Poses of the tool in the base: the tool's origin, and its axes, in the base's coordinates. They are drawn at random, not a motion.
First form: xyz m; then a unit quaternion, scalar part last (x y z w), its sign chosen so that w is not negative.
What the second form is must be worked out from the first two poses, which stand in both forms.
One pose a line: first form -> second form
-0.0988 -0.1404 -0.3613 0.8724 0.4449 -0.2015 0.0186 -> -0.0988 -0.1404 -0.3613 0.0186 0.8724 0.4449 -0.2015
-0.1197 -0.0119 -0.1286 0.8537 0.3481 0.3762 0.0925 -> -0.1197 -0.0119 -0.1286 0.0925 0.8537 0.3481 0.3762
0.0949 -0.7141 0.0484 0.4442 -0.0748 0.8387 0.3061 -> 0.0949 -0.7141 0.0484 0.3061 0.4442 -0.0748 0.8387
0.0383 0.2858 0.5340 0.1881 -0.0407 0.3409 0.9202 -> 0.0383 0.2858 0.5340 0.9202 0.1881 -0.0407 0.3409
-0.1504 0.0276 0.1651 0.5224 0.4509 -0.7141 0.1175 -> -0.1504 0.0276 0.1651 0.1175 0.5224 0.4509 -0.7141
